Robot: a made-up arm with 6 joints.
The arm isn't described. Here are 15 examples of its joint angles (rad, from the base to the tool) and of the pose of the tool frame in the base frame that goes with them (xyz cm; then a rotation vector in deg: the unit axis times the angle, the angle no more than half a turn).
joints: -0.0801 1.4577 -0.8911 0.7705 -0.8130 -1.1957
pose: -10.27 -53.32 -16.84 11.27 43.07 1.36
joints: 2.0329 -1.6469 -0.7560 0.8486 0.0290 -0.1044
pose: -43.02 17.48 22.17 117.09 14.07 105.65
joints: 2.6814 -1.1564 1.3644 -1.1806 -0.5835 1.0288
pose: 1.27 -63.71 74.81 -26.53 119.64 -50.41
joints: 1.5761 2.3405 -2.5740 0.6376 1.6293 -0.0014
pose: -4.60 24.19 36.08 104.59 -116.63 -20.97
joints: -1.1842 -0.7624 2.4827 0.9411 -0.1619 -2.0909
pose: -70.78 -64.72 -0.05 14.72 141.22 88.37
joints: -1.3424 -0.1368 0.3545 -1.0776 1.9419 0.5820
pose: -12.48 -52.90 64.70 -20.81 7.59 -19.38
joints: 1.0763 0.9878 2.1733 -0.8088 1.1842 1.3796
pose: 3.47 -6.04 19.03 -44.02 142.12 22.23
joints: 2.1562 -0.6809 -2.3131 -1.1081 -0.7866 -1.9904
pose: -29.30 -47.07 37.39 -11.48 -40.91 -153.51
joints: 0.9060 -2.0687 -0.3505 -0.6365 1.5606 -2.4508
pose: -54.32 -15.95 71.02 -24.59 71.89 -77.24
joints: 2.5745 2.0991 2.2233 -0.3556 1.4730 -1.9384
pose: 5.95 -2.15 19.28 21.00 -73.68 50.94
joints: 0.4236 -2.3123 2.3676 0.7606 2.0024 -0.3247
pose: -43.87 -34.67 70.81 -143.62 -55.95 26.48
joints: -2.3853 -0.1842 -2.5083 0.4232 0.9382 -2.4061
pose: -27.38 -47.31 46.94 119.90 -84.40 -86.84
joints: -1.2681 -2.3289 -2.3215 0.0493 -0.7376 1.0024
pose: 73.54 -15.71 28.93 -17.02 33.89 100.13
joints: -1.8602 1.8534 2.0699 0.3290 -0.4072 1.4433
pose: 41.22 33.48 22.12 -7.35 38.76 106.49
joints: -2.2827 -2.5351 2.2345 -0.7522 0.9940 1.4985
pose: 13.33 -21.89 24.56 125.08 25.27 94.92
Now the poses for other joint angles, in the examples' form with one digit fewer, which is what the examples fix.
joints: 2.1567 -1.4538 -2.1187 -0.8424 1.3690 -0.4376
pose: -15.4 -71.3 14.8 72.7 -36.5 27.6
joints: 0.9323 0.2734 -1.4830 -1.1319 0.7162 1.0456
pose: 2.4 -24.2 12.9 130.6 50.1 -49.4
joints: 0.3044 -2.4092 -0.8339 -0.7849 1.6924 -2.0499
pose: -30.9 0.5 99.2 -50.9 81.1 -86.3
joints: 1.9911 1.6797 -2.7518 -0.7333 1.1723 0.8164
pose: 6.4 11.9 34.2 -18.8 117.2 42.5
